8 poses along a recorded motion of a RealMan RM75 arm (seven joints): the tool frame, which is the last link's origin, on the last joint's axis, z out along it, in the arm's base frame.
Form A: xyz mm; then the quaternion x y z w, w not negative.
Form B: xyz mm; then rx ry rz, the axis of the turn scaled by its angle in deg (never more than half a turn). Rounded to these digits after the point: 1 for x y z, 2 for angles.
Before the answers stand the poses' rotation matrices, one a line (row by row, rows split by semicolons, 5 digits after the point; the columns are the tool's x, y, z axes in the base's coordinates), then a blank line. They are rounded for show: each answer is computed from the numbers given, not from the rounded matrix.
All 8 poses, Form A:
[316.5 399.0 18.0 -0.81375 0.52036 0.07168 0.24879]
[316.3 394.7 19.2 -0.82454 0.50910 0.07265 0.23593]
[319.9 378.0 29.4 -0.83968 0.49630 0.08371 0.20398]
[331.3 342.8 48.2 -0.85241 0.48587 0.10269 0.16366]
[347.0 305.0 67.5 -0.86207 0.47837 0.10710 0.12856]
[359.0 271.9 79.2 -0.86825 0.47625 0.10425 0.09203]
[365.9 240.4 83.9 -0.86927 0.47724 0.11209 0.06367]
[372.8 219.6 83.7 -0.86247 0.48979 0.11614 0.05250]
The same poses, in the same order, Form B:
0.44817 -0.88255 0.14226; -0.81122 -0.33466 0.47951; -0.37558 -0.33031 -0.86593
0.47107 -0.87384 0.12042; -0.80527 -0.37030 0.46304; -0.36003 -0.31510 -0.87812
0.49335 -0.86762 0.06189; -0.79932 -0.42415 0.42565; -0.34305 -0.25947 -0.90277
0.50677 -0.86193 -0.01603; -0.79471 -0.47429 0.37880; -0.33410 -0.17922 -0.92534
0.51938 -0.85231 -0.06166; -0.79724 -0.50927 0.32412; -0.30765 -0.11919 -0.94400
0.52464 -0.84619 -0.09337; -0.80781 -0.52944 0.25911; -0.26869 -0.06051 -0.96133
0.51936 -0.84397 -0.13410; -0.81542 -0.53638 0.21768; -0.25564 -0.00371 -0.96676
0.49323 -0.85706 -0.14891; -0.83267 -0.51470 0.20433; -0.25176 0.02321 -0.96751

[316.5 399.0 18.0 -127.02 81.23 11.19]
[316.3 394.7 19.2 -129.57 80.00 11.42]
[319.9 378.0 29.4 -134.20 79.32 13.38]
[331.3 342.8 48.2 -139.25 79.37 16.78]
[347.0 305.0 67.5 -143.63 79.70 17.84]
[359.0 271.9 79.2 -147.74 81.04 17.74]
[365.9 240.4 83.9 -150.43 82.59 19.40]
[372.8 219.6 83.7 -150.26 85.33 20.23]

